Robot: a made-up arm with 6 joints.
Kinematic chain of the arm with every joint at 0, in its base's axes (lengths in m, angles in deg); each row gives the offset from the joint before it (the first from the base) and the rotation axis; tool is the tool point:
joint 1: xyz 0 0 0.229 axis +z
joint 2: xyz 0 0.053 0 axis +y
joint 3: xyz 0 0 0.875 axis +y
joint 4: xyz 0 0 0.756 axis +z
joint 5: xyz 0 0 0 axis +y
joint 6: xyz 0 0 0.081 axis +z
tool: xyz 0 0 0
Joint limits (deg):
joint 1: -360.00..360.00
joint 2: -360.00..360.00
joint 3: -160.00..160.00
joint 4: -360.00..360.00
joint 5: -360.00..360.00
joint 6: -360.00..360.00
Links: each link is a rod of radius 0.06 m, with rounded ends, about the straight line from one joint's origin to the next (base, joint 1, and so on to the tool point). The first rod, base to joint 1, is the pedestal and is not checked.
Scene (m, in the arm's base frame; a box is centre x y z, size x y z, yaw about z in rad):
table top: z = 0
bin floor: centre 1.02 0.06 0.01 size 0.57 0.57 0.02 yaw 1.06
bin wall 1: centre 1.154 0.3 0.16 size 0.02 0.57 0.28 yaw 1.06
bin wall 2: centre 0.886 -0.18 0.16 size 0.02 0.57 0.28 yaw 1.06
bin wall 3: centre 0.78 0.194 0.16 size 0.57 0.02 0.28 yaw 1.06
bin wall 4: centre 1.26 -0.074 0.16 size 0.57 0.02 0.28 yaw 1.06
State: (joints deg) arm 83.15 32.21 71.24 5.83 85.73 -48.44
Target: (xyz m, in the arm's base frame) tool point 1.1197 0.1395 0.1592
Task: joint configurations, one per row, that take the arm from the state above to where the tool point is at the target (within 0.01 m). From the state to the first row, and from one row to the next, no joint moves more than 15 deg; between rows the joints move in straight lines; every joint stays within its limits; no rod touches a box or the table.
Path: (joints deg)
1: 70.03 32.84 73.48 4.87 85.90 -48.44
2: 56.90 33.47 75.72 3.92 86.08 -48.44
3: 43.78 34.10 77.96 2.96 86.25 -48.44
4: 30.65 34.72 80.20 2.01 86.43 -48.44
5: 17.53 35.35 82.44 1.05 86.60 -48.44
6: 4.40 35.98 84.67 0.09 86.78 -48.44
7: 4.40 50.90 87.27 0.13 85.69 -48.44

